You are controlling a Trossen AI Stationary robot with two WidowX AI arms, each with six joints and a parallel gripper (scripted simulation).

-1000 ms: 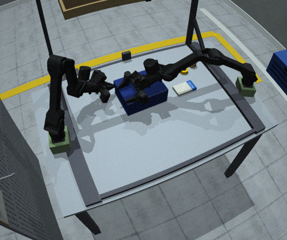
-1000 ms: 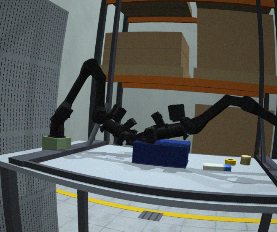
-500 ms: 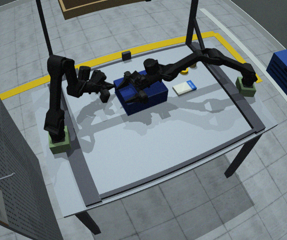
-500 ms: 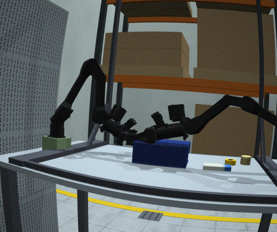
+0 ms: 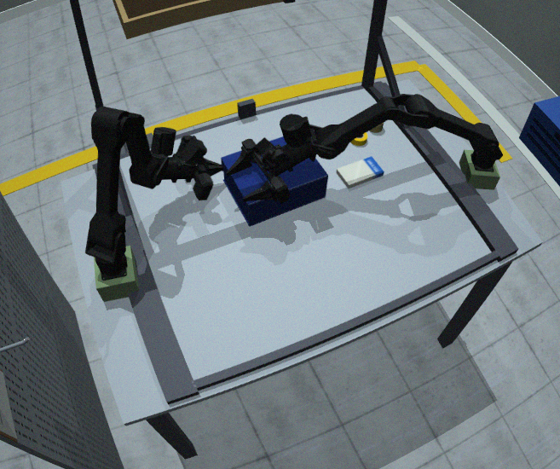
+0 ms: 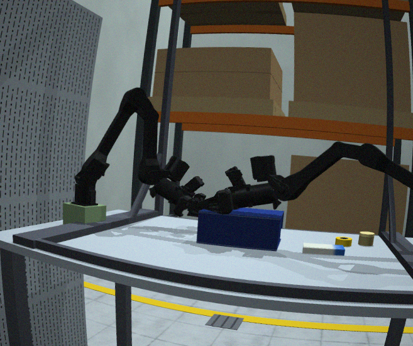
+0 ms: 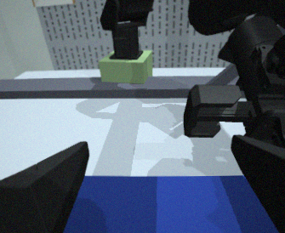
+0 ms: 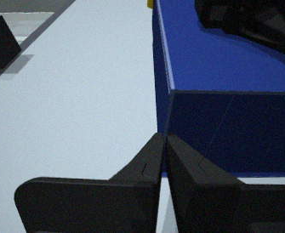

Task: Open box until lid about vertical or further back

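Right now the lid flap is 1 cm behind my right hand and 14 cm to the left of it. The rest, counted from my right hand: yellow ring 3 cm behind, 45 cm to the left, 5 cm below; tan cylinder 6 cm behind, 53 cm to the left, 4 cm below.
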